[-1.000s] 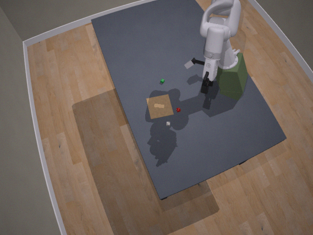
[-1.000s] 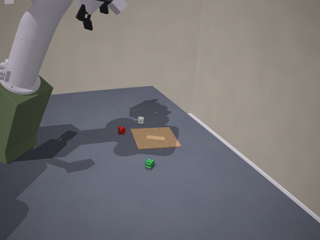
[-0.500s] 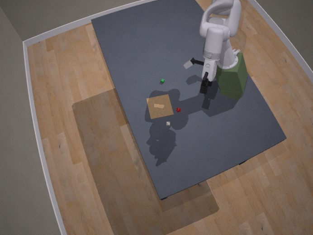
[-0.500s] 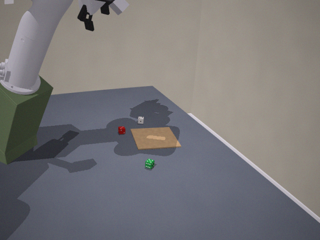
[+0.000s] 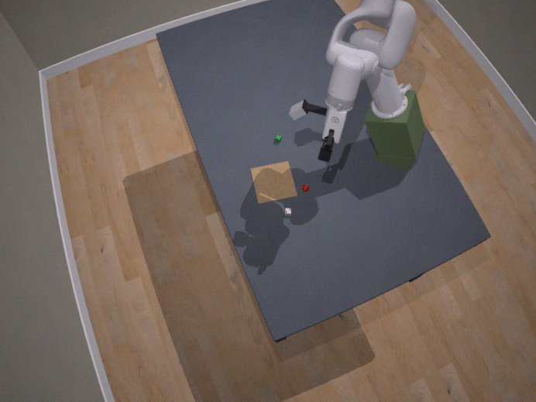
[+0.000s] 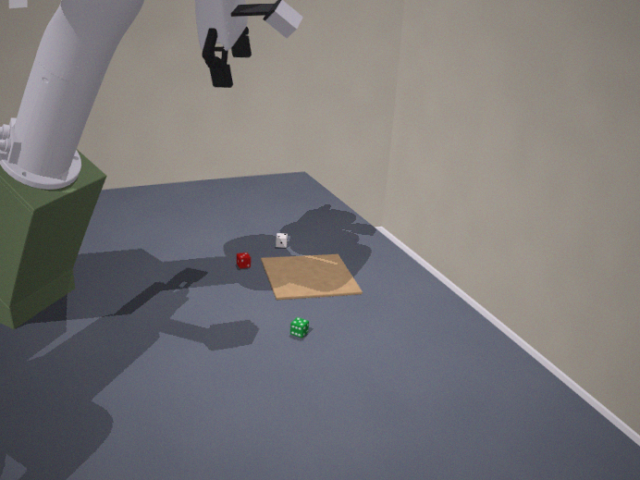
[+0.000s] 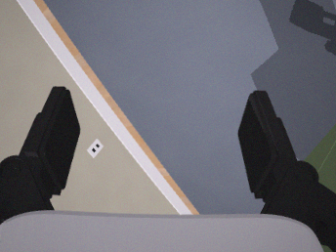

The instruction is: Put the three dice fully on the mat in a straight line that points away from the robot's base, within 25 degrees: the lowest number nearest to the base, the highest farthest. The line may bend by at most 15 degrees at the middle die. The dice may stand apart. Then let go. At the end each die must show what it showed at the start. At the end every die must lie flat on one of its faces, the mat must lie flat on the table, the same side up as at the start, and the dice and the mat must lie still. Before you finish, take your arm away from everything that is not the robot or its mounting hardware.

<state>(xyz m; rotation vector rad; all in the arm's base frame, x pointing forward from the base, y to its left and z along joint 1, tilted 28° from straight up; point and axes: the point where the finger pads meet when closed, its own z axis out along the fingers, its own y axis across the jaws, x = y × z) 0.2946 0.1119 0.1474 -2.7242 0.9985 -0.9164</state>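
My gripper is now 30 mm past the green die, 260 mm to the left of it and 330 mm above it. From my hand the other things lie so: mat (90 mm ahead, 130 mm to the right, 330 mm below); then red die (10 mm ahead, 40 mm to the right, 330 mm below); then white die (110 mm ahead, 330 mm below).
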